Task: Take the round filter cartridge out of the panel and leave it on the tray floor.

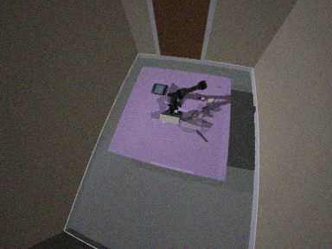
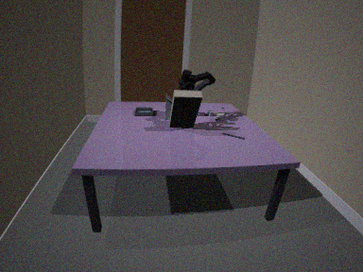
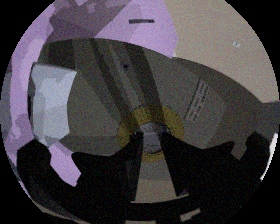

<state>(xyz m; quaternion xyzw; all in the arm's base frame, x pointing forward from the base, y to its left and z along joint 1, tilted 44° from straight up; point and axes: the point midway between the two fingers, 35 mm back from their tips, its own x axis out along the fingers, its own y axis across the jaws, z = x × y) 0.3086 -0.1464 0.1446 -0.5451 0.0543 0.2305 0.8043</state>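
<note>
The round filter cartridge is 10 mm ahead of my gripper tip and 10 mm below it. From my gripper tip the other things lie so: dark tray: 430 mm behind, 280 mm to the right, 210 mm below; then service panel: 40 mm behind, 80 mm below.
</note>
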